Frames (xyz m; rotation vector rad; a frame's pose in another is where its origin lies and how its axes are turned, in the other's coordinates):
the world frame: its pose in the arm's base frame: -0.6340 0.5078 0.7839 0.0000 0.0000 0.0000
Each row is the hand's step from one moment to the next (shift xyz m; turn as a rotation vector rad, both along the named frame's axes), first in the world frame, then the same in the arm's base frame.
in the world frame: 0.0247 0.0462 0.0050 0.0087 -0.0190 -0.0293
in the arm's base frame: 0.0247 0.0462 0.0050 0.0087 -0.0190 -0.0293
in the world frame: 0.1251 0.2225 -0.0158 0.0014 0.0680 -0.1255
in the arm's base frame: 0.1251 0.2225 -0.0158 0.0014 0.0680 -0.1255
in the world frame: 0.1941 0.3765 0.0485 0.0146 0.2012 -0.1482
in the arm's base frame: 0.1941 0.3765 0.0485 0.0146 0.2012 -0.1482
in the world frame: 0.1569 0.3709 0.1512 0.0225 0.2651 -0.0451
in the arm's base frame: 0.1569 0.3709 0.1512 0.0225 0.2651 -0.0451
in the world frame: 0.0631 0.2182 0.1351 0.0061 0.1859 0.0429
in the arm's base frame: 0.0631 0.2182 0.1351 0.0061 0.1859 0.0429
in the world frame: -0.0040 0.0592 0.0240 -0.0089 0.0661 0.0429
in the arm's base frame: -0.0040 0.0592 0.0240 -0.0089 0.0661 0.0429
